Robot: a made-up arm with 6 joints.
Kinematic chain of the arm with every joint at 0, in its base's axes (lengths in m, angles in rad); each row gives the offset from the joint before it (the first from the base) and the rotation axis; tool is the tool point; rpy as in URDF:
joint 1: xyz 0 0 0.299 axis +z
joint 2: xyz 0 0 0 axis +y
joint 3: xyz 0.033 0 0.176 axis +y
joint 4: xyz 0.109 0 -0.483 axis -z
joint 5: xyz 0 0 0 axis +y
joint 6: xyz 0.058 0 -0.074 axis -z
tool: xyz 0 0 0 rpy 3.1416 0 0
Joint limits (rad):
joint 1: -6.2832..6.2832
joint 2: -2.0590..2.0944
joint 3: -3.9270..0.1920
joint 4: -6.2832..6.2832
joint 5: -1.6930..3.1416
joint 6: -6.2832..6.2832
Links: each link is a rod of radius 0.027 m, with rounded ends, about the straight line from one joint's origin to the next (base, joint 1, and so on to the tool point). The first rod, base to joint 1, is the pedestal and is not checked.
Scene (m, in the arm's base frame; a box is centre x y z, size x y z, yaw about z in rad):
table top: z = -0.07
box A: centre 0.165 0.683 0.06 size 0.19 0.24 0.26 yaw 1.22
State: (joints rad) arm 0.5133 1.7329 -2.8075 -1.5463 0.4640 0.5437
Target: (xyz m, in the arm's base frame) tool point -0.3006 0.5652 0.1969
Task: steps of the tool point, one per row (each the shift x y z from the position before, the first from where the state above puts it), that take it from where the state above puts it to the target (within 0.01 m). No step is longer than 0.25 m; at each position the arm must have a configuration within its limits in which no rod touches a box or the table.
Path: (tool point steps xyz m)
1: -0.1129 0.1605 0.0873
2: -0.1615 0.1077 0.0868
3: -0.1841 0.0418 0.0815
4: -0.1697 0.0025 -0.0420
5: -0.1590 -0.0415 -0.0398
6: -0.1369 -0.0788 -0.0374

